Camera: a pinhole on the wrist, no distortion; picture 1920 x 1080 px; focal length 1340.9 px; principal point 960.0 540.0 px. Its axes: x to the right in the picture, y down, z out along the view. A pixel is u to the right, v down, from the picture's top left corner.
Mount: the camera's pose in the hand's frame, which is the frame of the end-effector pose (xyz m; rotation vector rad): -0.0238 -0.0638 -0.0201 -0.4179 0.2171 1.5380
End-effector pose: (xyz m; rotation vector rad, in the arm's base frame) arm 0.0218 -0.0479 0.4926 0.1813 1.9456 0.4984
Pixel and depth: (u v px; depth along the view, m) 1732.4 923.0 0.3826
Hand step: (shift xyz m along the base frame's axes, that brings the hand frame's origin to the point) 0.2497 0.2585 0.1872
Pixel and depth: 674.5 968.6 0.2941
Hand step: 0.3010 0.0073 0.0375
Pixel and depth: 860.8 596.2 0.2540
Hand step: 0.2220 0.0504 -0.0113
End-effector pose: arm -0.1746 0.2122 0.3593 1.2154 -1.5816 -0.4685
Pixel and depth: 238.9 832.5 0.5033
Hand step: -0.4256 -0.0134 -0.3943
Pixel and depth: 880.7 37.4 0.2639
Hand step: -0.2216 -0.0890 -0.0499
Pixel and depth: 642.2 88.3 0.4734
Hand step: -0.4264 -0.1819 -0.1295
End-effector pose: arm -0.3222 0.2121 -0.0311 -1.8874 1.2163 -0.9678
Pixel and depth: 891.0 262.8 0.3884
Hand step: 0.2736 0.0210 -0.2316
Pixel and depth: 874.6 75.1 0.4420
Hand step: 0.3386 -0.0360 -0.2598
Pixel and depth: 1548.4 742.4 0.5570
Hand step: 0.1185 0.0877 -0.5428
